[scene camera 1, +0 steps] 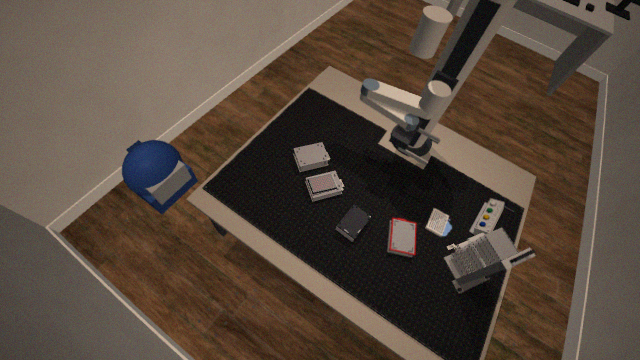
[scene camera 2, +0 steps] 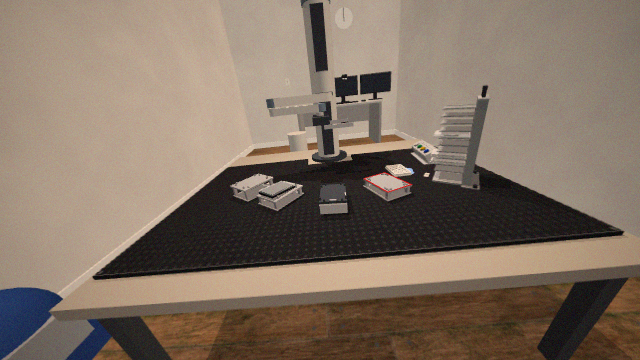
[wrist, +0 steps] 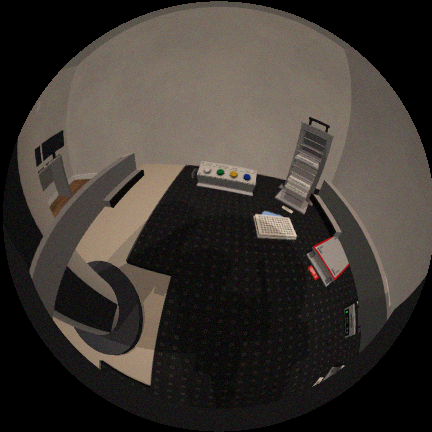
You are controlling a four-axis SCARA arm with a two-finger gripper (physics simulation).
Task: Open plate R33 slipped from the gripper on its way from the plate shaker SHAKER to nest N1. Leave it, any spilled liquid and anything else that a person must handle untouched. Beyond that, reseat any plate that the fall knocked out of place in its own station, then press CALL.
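Pixels of known places: gripper, fingertip midpoint: (scene camera 1: 433, 152) (scene camera 2: 350, 122) (wrist: 230, 168); arm's base, origin of the base link: (scene camera 2: 329, 156) (wrist: 98, 307).
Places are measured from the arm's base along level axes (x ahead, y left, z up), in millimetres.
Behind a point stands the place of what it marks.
Observation:
My gripper (scene camera 1: 432, 152) {x 250, y 128, z 261 mm} (scene camera 2: 351, 124) {x 250, y 128, z 261 mm} (wrist: 230, 168) {x 250, y 128, z 261 mm} is open and empty, high beside the arm column. Open plate R33 (scene camera 1: 438, 221) {x 417, y 336, z 27 mm} (scene camera 2: 398, 170) {x 438, y 330, z 26 mm} (wrist: 275, 227) {x 416, y 325, z 24 mm} lies on the dark mat, with blue spilled liquid (scene camera 1: 447, 229) (scene camera 2: 410, 171) at its edge. The dark shaker (scene camera 1: 353, 223) {x 700, y -11, z 68 mm} (scene camera 2: 333, 193) {x 698, y -14, z 68 mm} stands left of the red-rimmed nest (scene camera 1: 402, 237) {x 616, y 214, z 53 mm} (scene camera 2: 387, 182) {x 617, y 217, z 53 mm} (wrist: 333, 256) {x 584, y 203, z 53 mm}. One grey nest (scene camera 1: 314, 195) (scene camera 2: 281, 201) bears a plate (scene camera 1: 324, 183) {x 607, y -236, z 76 mm} (scene camera 2: 278, 189) {x 635, y -236, z 77 mm}; its exact seating is unclear. The other nest (scene camera 1: 311, 155) {x 504, y -386, z 69 mm} (scene camera 2: 252, 185) {x 547, y -374, z 69 mm} looks bare. The button box (scene camera 1: 487, 216) {x 276, y 525, z 85 mm} (scene camera 2: 423, 152) {x 328, y 509, z 71 mm} (wrist: 226, 183) {x 259, y 520, z 36 mm} has white, green, yellow and blue buttons; its labels are unreadable.
A tall plate rack (scene camera 1: 502, 242) {x 538, y 516, z 316 mm} (scene camera 2: 475, 142) {x 643, y 531, z 195 mm} (wrist: 322, 167) {x 630, y 519, z 198 mm} stands beside the button box; one level sticks out farther in scene camera 2. A small white tag (scene camera 2: 426, 175) {x 504, y 438, z 15 mm} (wrist: 287, 209) {x 497, y 441, z 15 mm} lies near its base. A blue rounded object (scene camera 1: 152, 170) stands off the table.

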